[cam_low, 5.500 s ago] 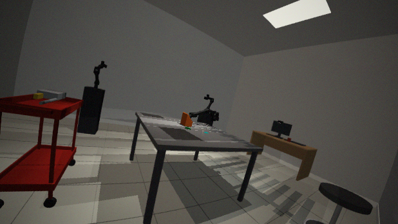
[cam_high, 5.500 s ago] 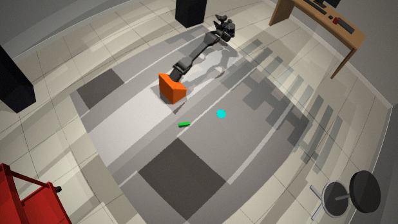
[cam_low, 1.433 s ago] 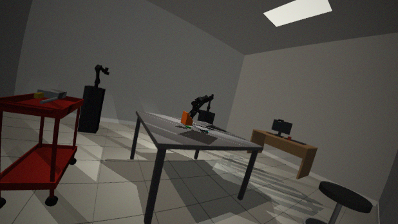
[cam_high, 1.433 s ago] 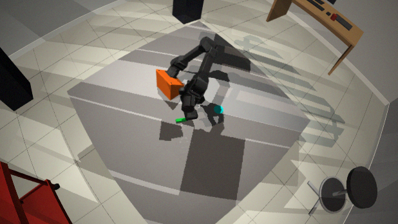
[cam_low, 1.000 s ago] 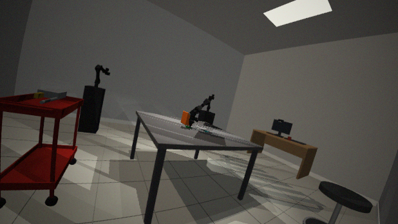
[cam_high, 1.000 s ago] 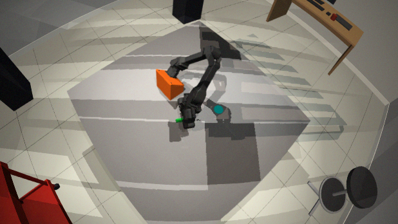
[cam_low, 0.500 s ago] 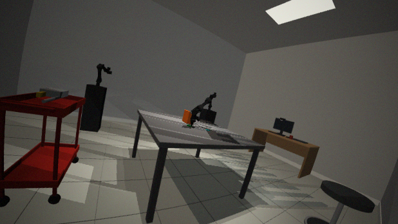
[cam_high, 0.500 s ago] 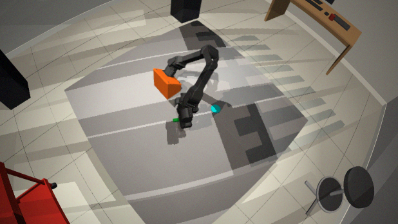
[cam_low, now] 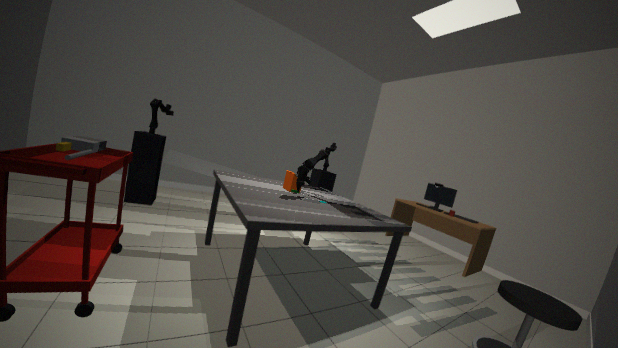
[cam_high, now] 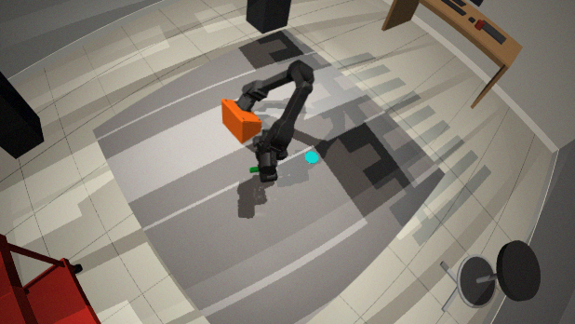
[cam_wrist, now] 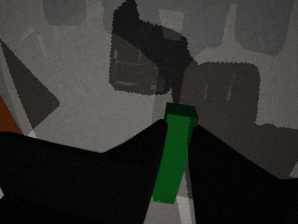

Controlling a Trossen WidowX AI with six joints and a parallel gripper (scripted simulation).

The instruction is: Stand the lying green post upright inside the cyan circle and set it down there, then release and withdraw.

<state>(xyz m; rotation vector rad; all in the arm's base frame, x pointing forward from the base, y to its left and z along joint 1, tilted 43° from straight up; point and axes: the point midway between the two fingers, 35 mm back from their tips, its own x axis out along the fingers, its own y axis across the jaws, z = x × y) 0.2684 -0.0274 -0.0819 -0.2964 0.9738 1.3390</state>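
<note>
Now: gripper tip 220 mm to the right of the cyan circle, 60 mm short of it and 40 mm above it. The rest, counted from my gripper tip: green post: 20 mm to the right, 10 mm behind.
</note>
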